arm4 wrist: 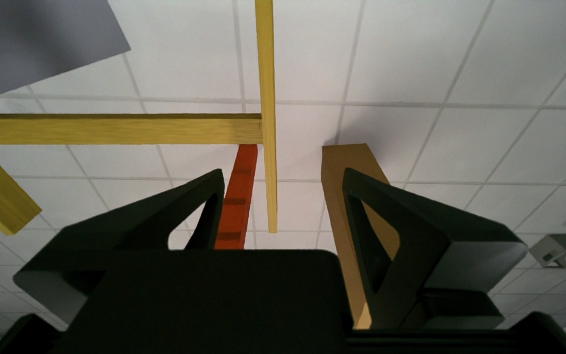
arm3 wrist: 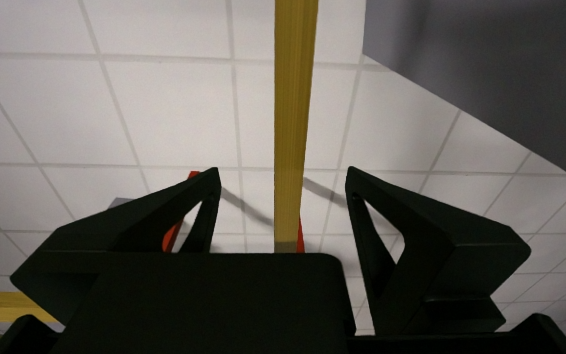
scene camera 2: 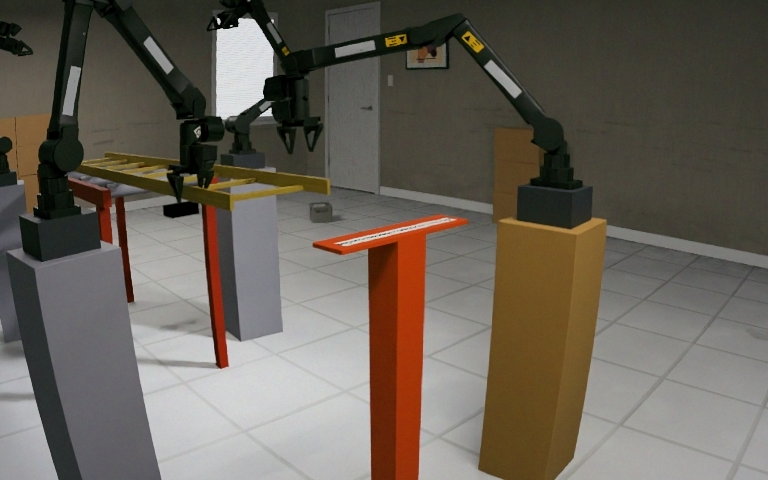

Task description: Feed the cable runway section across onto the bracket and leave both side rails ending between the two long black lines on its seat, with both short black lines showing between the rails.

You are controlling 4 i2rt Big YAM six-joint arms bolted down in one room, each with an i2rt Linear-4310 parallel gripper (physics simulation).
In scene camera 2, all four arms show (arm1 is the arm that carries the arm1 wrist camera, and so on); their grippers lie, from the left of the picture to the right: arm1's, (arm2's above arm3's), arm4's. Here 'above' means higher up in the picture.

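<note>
The yellow ladder-shaped runway section (arm3 wrist: 295, 100) (arm4 wrist: 266, 75) (scene camera 2: 277, 177) has its free end left of the red bracket (scene camera 2: 355, 245), apart from it. The white strip (scene camera 2: 396, 230) on the bracket's seat has marks too small to read. Arm3's gripper (arm3 wrist: 283, 172) (scene camera 2: 192, 191) is open, its fingers either side of the near rail. Arm4's gripper (arm4 wrist: 283, 172) (scene camera 2: 300, 148) is open, above the far rail near its end. Arm2's gripper (scene camera 2: 218, 23) is high at the back and looks open. Arm1's gripper (scene camera 2: 22, 45) is at the left edge, its fingers unclear.
A red stand (scene camera 2: 90, 191) with grey rollers is under the runway's left part. Arm3's grey pedestal (scene camera 2: 79, 339), arm2's grey pedestal (scene camera 2: 252, 271) and arm4's tan pedestal (arm4 wrist: 340, 200) (scene camera 2: 526, 339) stand around. A grey box (scene camera 2: 321, 212) lies on the floor behind.
</note>
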